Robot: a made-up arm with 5 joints.
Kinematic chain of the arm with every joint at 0, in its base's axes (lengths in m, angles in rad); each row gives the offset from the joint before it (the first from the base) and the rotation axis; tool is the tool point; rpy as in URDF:
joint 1: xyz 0 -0.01 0.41 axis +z
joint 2: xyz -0.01 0 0.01 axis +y
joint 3: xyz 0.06 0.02 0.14 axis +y
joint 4: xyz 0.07 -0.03 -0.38 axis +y
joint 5: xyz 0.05 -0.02 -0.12 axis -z
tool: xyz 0.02 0.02 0 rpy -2.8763 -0.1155 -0.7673
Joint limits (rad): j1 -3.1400..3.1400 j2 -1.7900..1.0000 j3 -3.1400..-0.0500 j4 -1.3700..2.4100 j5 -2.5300..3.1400
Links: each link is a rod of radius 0.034 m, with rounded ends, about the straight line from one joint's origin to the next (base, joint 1, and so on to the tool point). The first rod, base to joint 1, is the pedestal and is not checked.
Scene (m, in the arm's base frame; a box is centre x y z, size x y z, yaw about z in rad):
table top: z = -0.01
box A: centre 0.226 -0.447 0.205 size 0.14 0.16 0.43 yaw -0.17
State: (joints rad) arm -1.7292 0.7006 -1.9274 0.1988 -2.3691
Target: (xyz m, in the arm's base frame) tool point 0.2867 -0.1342 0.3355
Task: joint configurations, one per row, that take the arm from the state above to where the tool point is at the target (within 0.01 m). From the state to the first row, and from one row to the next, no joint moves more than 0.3 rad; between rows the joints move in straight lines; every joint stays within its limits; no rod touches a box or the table.
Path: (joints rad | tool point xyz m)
1: -1.6762 0.6501 -2.0631 0.4918 -2.1452 | -0.0889 -0.6219 0.4498
2: -1.6232 0.5997 -2.1988 0.7848 -1.9214 | -0.0495 -0.6086 0.5178
3: -1.5701 0.5492 -2.3345 1.0778 -1.6975 | -0.0123 -0.5796 0.5841
4: -1.5171 0.4988 -2.4702 1.3708 -1.4736 | 0.0201 -0.5362 0.6460
5: -1.4641 0.4483 -2.6058 1.6639 -1.2497 | 0.0456 -0.4800 0.7008
6: -1.4111 0.3979 -2.7415 1.9569 -1.0259 | 0.0624 -0.4133 0.7464
7: -1.3581 0.3474 -2.8772 2.2499 -0.8020 | 0.0692 -0.3386 0.7808
8: -1.2101 0.2686 -2.5845 2.1908 -1.0089 | 0.1302 -0.3619 0.7346
9: -1.0621 0.1898 -2.2918 2.1317 -1.2158 | 0.1921 -0.3633 0.6779
10: -0.9141 0.1110 -1.9991 2.0726 -1.4227 | 0.2476 -0.3431 0.6135
11: -0.7662 0.0322 -1.7063 2.0135 -1.6297 | 0.2894 -0.3041 0.5440
12: -0.6182 -0.0466 -1.4136 1.9544 -1.8366 | 0.3121 -0.2515 0.4726
13: -0.4702 -0.1255 -1.1209 1.8953 -2.0435 | 0.3116 -0.1923 0.4021
14: -0.3222 -0.2043 -0.8282 1.8362 -2.2504 | 0.2867 -0.1342 0.3355

